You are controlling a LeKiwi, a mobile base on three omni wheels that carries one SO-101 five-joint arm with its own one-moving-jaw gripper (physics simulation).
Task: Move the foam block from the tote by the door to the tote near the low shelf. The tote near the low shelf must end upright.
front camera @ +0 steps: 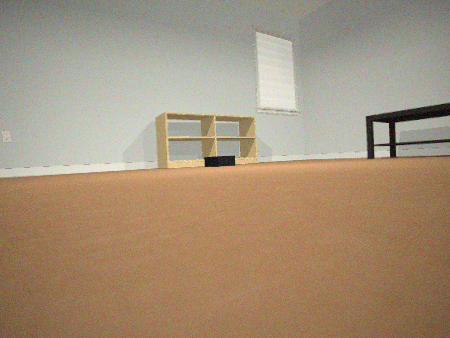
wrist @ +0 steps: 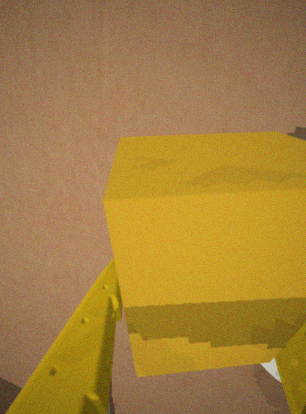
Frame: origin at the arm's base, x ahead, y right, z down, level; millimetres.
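Seen in the pictures: end effector, tool point: (wrist: 128,267).
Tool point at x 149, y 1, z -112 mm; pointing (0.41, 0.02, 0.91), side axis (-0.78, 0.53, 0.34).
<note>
A point is followed by its place in that frame.
A yellow foam block (wrist: 207,245) fills the middle and right of the wrist view, above the floor. My gripper (wrist: 200,310) is shut on it, with one jaw against its left side and the other at its lower right. A black tote (front camera: 220,161) @[x 2641, y 27, z 41 mm] stands upright, small and far off, in front of the low shelf (front camera: 162,141) @[x 3006, y -607, z -213 mm] in the front camera view. The inside of that tote is hidden. The tote by the door does not show in either view.
A dark table (front camera: 370,137) @[x 2667, y 1594, z -133 mm] stands at the right in the front camera view. A window (front camera: 276,72) @[x 4222, y 1007, z -1333 mm] is on the back wall (front camera: 90,90) @[x 2909, y -1360, z -810 mm]. Brown floor (front camera: 225,250) @[x 216, y 3, z 89 mm] stretches between me and the low shelf.
</note>
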